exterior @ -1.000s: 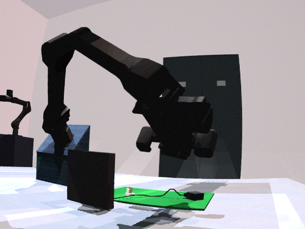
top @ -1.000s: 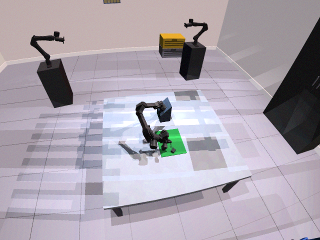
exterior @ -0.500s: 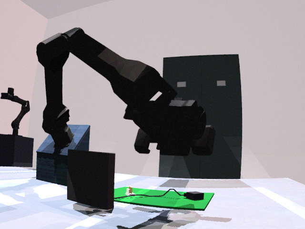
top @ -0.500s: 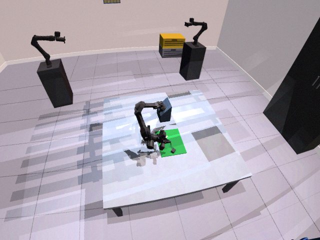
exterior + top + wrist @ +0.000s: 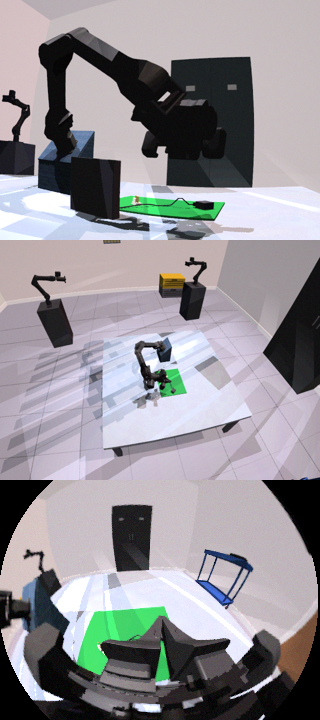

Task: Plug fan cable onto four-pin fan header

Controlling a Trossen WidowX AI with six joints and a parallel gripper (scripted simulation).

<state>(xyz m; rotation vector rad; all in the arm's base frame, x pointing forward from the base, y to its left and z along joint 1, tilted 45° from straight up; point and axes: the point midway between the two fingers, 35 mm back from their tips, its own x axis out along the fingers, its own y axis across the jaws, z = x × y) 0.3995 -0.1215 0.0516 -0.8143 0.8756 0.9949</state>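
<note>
The black plug lies 12 cm below my gripper tip, 3 cm ahead of it and 2 cm to the left of it. The rest, counted from my gripper tip: black fan block 20 cm behind, 13 cm to the right, 7 cm below; green board 15 cm below, 8 cm behind, 4 cm to the left.
</note>
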